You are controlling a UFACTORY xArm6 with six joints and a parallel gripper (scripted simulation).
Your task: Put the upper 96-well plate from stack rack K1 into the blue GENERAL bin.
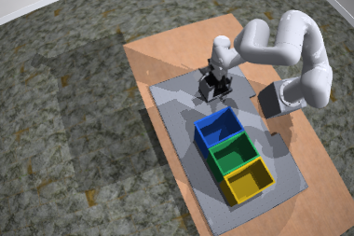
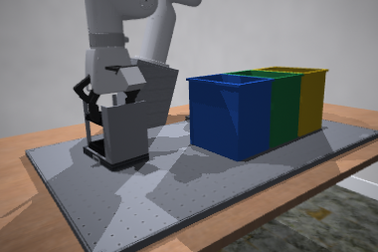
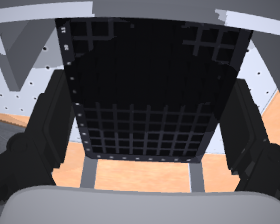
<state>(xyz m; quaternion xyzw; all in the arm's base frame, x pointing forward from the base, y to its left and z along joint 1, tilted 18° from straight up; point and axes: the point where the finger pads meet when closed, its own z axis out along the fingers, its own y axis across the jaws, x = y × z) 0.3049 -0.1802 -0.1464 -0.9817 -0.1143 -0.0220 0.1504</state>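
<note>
Now: hand 8 cm short of the blue bin, 28 cm to the right of it and 2 cm above it. The rest, counted from my hand: yellow bin: 2 cm ahead, 53 cm to the left, 2 cm below; then green bin: 5 cm ahead, 40 cm to the left, 2 cm below.
</note>
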